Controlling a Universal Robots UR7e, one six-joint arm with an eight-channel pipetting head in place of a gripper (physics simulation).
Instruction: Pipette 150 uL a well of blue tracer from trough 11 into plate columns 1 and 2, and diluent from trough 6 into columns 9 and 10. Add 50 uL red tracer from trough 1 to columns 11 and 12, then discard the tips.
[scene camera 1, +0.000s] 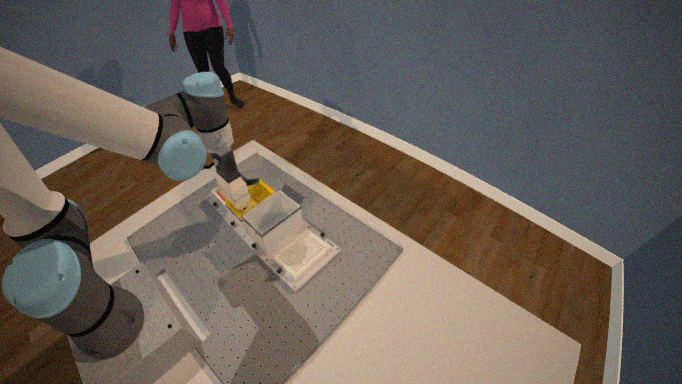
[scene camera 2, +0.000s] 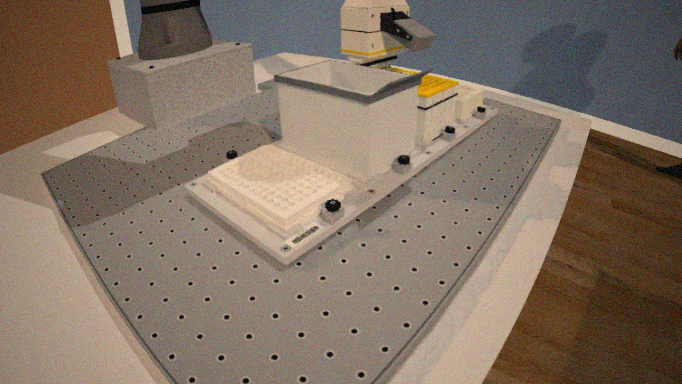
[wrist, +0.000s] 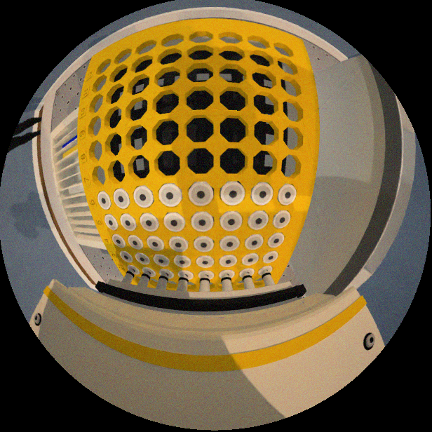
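The pipetting head (scene camera 1: 241, 196) (scene camera 2: 375, 35) (wrist: 204, 284) is low over the yellow tip rack (scene camera 1: 264, 190) (scene camera 2: 438, 86) (wrist: 309, 150). Its row of nozzles meets the white tip collars of column 2 in the wrist view; whether the tips are gripped cannot be told. Tips stand in columns 3 to 6, and columns 7 to 12 are empty holes. The trough reservoir (scene camera 2: 469, 104) (wrist: 85, 210) is beside the rack; a blue strip (wrist: 70, 142) shows in it, but the other trough contents are unclear. The white well plate (scene camera 1: 301, 252) (scene camera 2: 280, 175) sits at the other end; its well contents cannot be made out.
A tall open-topped bin (scene camera 1: 272, 212) (scene camera 2: 345, 130) (wrist: 345, 135) stands between the tip rack and the plate. Black knobs line the carrier's edges. The arm's base stands on a grey block (scene camera 2: 200, 85). A person in a pink top (scene camera 1: 200, 15) stands beyond the table.
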